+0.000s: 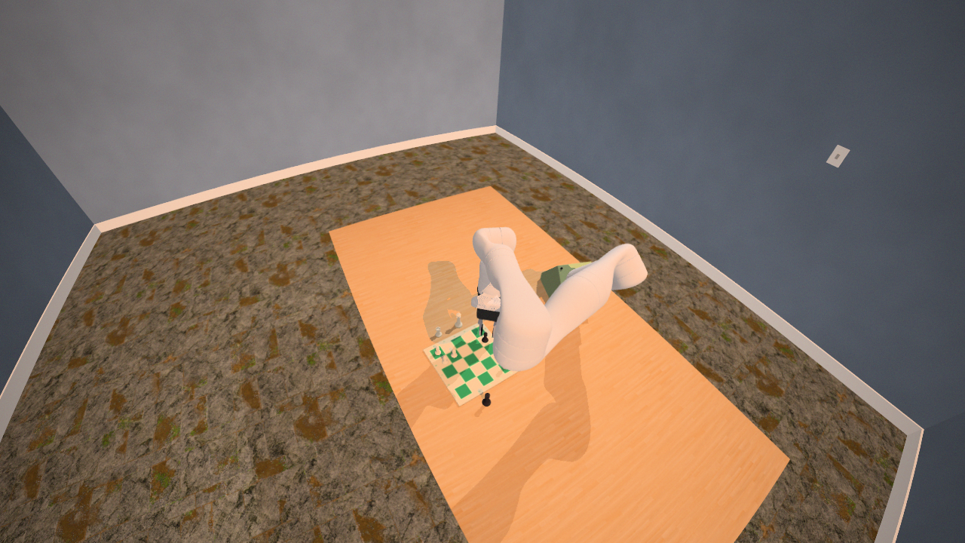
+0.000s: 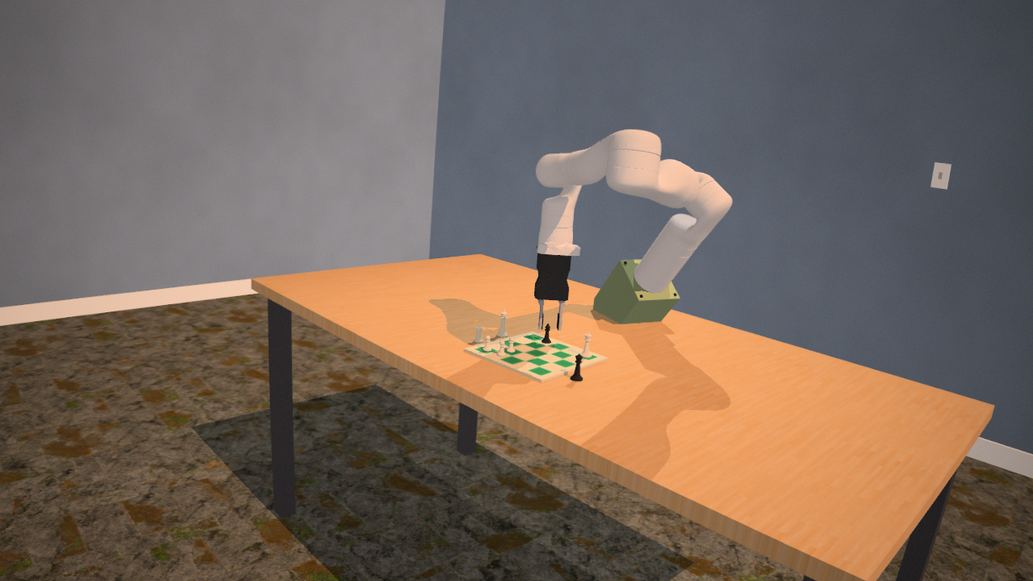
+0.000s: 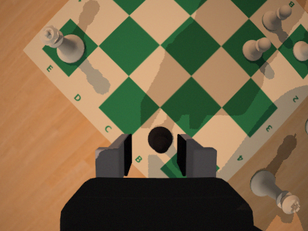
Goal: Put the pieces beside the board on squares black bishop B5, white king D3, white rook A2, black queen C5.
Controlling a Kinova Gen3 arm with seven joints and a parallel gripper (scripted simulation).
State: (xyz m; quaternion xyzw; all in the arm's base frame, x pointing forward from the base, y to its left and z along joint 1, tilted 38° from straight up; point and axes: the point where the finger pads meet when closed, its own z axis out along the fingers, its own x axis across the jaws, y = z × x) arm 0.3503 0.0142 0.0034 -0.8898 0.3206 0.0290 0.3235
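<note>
Right now the black bishop is 10 mm ahead of my hand and 30 mm below it. Also, from my hand: white king: 60 mm ahead, 90 mm to the right, 20 mm below; chessboard: 70 mm ahead, 50 mm to the left, 50 mm below; white rook: 130 mm ahead, 80 mm to the right, 40 mm below.
</note>
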